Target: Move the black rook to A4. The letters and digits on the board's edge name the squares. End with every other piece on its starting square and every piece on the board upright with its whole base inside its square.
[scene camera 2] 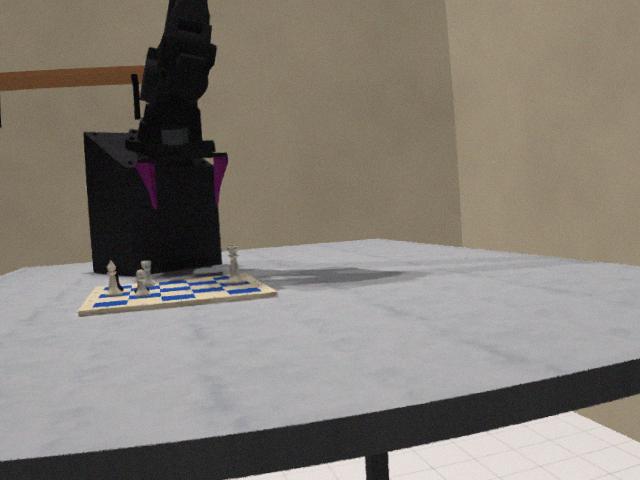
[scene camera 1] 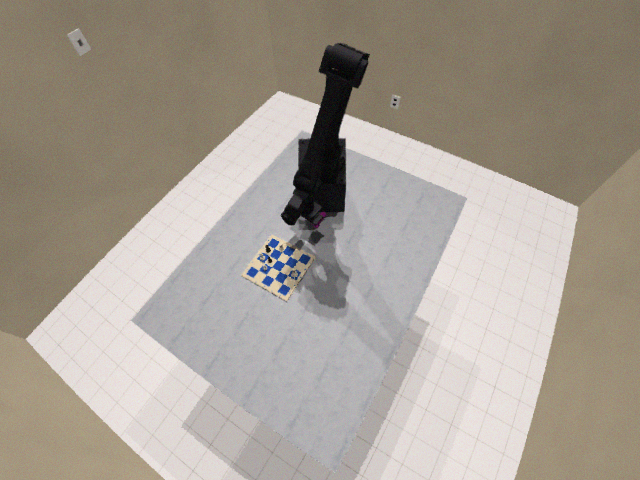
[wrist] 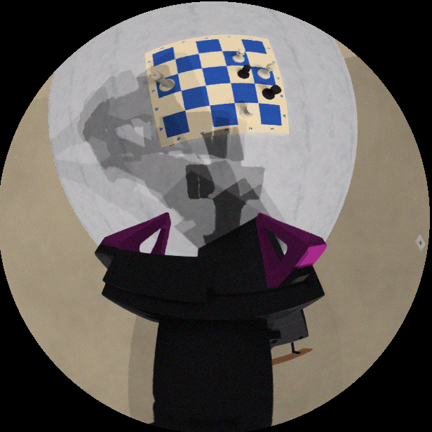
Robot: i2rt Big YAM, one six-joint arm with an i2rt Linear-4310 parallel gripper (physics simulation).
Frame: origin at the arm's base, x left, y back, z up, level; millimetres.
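Seen in the pictures: gripper, fingertip midpoint: [scene camera 2: 186, 207] [scene camera 1: 308, 220]; arm's base, origin of the base link: [scene camera 1: 327, 159].
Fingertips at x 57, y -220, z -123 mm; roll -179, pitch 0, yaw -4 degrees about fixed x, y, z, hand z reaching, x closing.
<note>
Pixels of each thing's top centre, then the offset from my fingertips to it. "*": a spot on its surface instead.
- black rook, middle of its top: [scene camera 1: 267, 246] dx -96, dy -159, dz -72 mm
- cream board, middle of its top: [scene camera 2: 175, 289] [scene camera 1: 278, 265] dx -15, dy -190, dz -105 mm
- Square A4, surface spot: [scene camera 1: 297, 254] * dx +16, dy -106, dz -105 mm
- short white piece, middle of its top: [scene camera 2: 145, 261] [scene camera 1: 280, 243] dx -57, dy -119, dz -72 mm
- smaller black piece, middle of its top: [scene camera 1: 268, 257] dx -57, dy -193, dz -73 mm
- white bishop, middle of its top: [scene camera 2: 110, 260] dx -91, dy -201, dz -61 mm
- white pawn, middle of its top: [scene camera 2: 140, 269] dx -52, dy -229, dz -73 mm
- tall white piece, middle of its top: [scene camera 2: 232, 242] dx +62, dy -183, dz -52 mm
The black rook [scene camera 1: 267, 248] [wrist: 271, 92] appears to be the larger black piece, upright on B1 of the blue and cream board [scene camera 1: 287, 298] [scene camera 2: 178, 306] [wrist: 285, 128]. In scene camera 2 it is largely hidden behind white pieces. Square A4 [scene camera 1: 297, 254] [wrist: 199, 120] is cream and bears no piece; it lies in the edge row nearest the arm, between blue A3 and blue A5. My gripper [scene camera 1: 320, 220] [scene camera 2: 186, 206] [wrist: 213, 217] is open and empty, its magenta fingers wide apart. It hangs high above the table on the base side of the board, apart from the pieces.
A short white piece [scene camera 1: 282, 247] [scene camera 2: 146, 272] [wrist: 247, 111] stands on A2. A smaller black piece [scene camera 1: 269, 260] [wrist: 244, 72] stands on C2. A white bishop [scene camera 2: 113, 281] [wrist: 265, 73] is on C1, a white pawn [scene camera 2: 141, 285] [wrist: 238, 57] on D2, a tall white piece [scene camera 2: 233, 266] [wrist: 165, 84] on C5.
</note>
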